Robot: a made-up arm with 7 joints. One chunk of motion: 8 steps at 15 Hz.
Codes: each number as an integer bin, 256 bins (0 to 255) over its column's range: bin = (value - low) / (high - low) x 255, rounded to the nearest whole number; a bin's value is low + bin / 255 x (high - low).
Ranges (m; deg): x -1.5..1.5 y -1.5..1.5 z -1.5..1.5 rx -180..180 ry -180..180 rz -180..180
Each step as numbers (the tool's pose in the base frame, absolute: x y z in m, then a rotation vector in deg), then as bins.
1 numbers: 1.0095 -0.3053 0.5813 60.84 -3.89 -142.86
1 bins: 213 102 177 171 125 26
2 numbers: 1.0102 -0.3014 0.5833 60.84 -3.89 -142.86
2 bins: 213 102 177 171 125 26
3 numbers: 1.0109 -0.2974 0.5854 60.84 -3.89 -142.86
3 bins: 213 102 177 171 125 26
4 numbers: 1.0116 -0.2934 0.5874 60.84 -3.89 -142.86
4 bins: 213 103 177 171 125 26
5 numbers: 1.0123 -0.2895 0.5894 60.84 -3.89 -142.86
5 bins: 214 103 178 171 125 26
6 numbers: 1.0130 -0.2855 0.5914 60.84 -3.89 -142.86
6 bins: 214 103 178 171 125 26
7 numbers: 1.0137 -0.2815 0.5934 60.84 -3.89 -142.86
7 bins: 214 104 178 171 125 26
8 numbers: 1.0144 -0.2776 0.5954 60.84 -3.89 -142.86
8 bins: 214 104 178 171 125 26
